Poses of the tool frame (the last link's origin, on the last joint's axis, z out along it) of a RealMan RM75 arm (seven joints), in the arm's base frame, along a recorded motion.
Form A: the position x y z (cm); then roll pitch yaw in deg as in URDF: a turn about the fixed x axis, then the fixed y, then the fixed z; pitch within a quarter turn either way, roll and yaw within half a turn.
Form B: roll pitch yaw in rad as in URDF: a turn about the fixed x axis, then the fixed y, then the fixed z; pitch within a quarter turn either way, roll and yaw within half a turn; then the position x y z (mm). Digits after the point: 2 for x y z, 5 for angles.
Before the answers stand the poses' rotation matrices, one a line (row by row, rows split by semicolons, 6 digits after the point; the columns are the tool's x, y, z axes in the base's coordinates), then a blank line. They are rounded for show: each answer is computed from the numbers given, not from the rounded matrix.
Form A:
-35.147 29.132 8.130 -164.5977 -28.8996 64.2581
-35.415 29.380 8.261 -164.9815 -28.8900 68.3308
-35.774 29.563 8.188 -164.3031 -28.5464 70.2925
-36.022 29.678 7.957 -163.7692 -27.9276 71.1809
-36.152 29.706 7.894 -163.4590 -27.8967 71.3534
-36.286 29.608 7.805 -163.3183 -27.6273 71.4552
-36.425 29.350 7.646 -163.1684 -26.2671 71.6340
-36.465 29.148 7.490 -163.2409 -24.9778 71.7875
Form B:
0.380231 0.924156 -0.036880; 0.788586 -0.303102 0.535034; 0.483276 -0.232520 -0.844025
0.323294 0.943815 -0.068518; 0.813675 -0.240288 0.529334; 0.483130 -0.226882 -0.845642
0.296223 0.949915 -0.099564; 0.826978 -0.202928 0.524336; 0.477870 -0.237658 -0.845671
0.285013 0.951045 -0.119504; 0.836308 -0.185814 0.515813; 0.468355 -0.246956 -0.848325
0.282575 0.950887 -0.126353; 0.837401 -0.180285 0.516001; 0.467879 -0.251617 -0.847218
0.281783 0.950511 -0.130873; 0.839978 -0.178460 0.512434; 0.463718 -0.254325 -0.848695
0.282550 0.948782 -0.141341; 0.851064 -0.179968 0.493257; 0.442556 -0.259660 -0.858324
0.283311 0.947612 -0.147533; 0.861061 -0.183607 0.474197; 0.422267 -0.261380 -0.867970

-2.87277 -0.50439 1.12152 -351.47 291.32 81.30
-2.87947 -0.50423 1.19260 -354.15 293.80 82.61
-2.86763 -0.49823 1.22684 -357.74 295.63 81.88
-2.85831 -0.48743 1.24234 -360.22 296.78 79.57
-2.85290 -0.48689 1.24535 -361.52 297.06 78.94
-2.85044 -0.48219 1.24713 -362.86 296.08 78.05
-2.84783 -0.45845 1.25025 -364.25 293.50 76.46
-2.84909 -0.43594 1.25293 -364.65 291.48 74.90

